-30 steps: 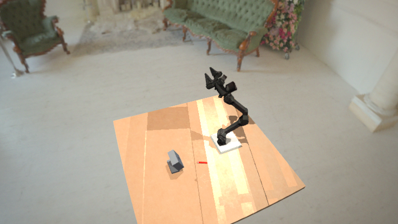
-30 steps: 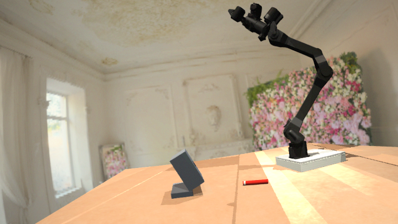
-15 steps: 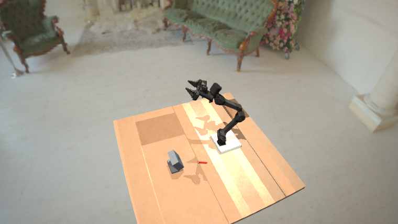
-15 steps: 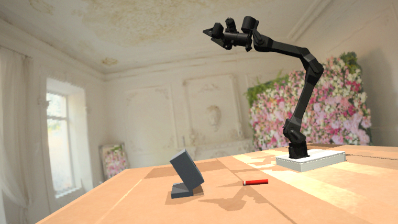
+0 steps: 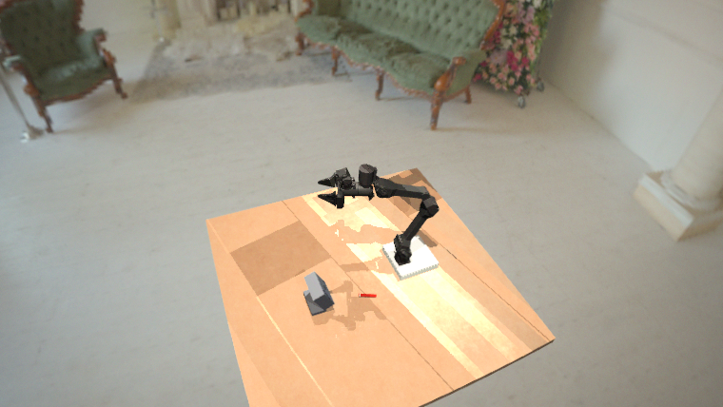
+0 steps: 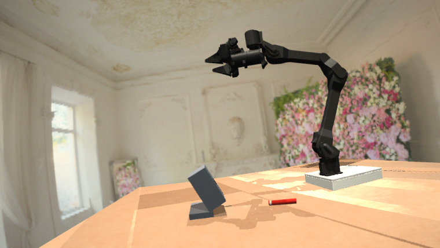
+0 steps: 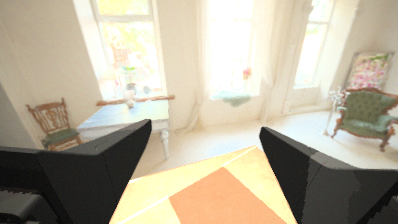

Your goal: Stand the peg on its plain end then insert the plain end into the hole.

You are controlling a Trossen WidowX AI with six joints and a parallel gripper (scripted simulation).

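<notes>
My gripper tip is 500 mm above the red peg, 210 mm to the right of it and 140 mm past it. The rest, counted from my gripper tip: grey sloped panel 430 mm below, 170 mm to the left, 50 mm ahead; then grey foot 500 mm below, 170 mm to the left, 80 mm ahead.
</notes>
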